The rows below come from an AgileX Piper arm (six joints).
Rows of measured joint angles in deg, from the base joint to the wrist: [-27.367, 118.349, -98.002, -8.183, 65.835, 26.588]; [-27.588, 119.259, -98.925, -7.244, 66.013, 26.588]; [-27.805, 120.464, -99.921, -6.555, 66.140, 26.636]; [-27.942, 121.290, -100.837, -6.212, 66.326, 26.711]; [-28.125, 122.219, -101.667, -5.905, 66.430, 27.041]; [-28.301, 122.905, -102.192, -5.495, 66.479, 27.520]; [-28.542, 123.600, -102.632, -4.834, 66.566, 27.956]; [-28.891, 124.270, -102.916, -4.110, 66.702, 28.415]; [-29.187, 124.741, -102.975, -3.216, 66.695, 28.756]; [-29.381, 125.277, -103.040, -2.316, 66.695, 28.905]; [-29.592, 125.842, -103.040, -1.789, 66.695, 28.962]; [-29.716, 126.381, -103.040, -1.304, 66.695, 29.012]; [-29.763, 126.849, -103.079, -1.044, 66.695, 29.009]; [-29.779, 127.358, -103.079, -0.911, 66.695, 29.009]
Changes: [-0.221, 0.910, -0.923, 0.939, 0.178, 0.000]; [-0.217, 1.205, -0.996, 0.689, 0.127, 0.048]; [-0.137, 0.826, -0.916, 0.343, 0.186, 0.075]; [-0.183, 0.929, -0.830, 0.307, 0.104, 0.330]; [-0.176, 0.686, -0.525, 0.410, 0.049, 0.479]; [-0.241, 0.695, -0.440, 0.661, 0.087, 0.436]; [-0.349, 0.670, -0.284, 0.724, 0.136, 0.459]; [-0.296, 0.471, -0.059, 0.894, -0.007, 0.341]; [-0.194, 0.536, -0.065, 0.900, 0.000, 0.149]; [-0.211, 0.565, 0.000, 0.527, 0.000, 0.057]; [-0.124, 0.539, 0.000, 0.485, 0.000, 0.050]; [-0.047, 0.468, -0.039, 0.260, 0.000, -0.003]; [-0.016, 0.509, 0.000, 0.133, 0.000, 0.000]
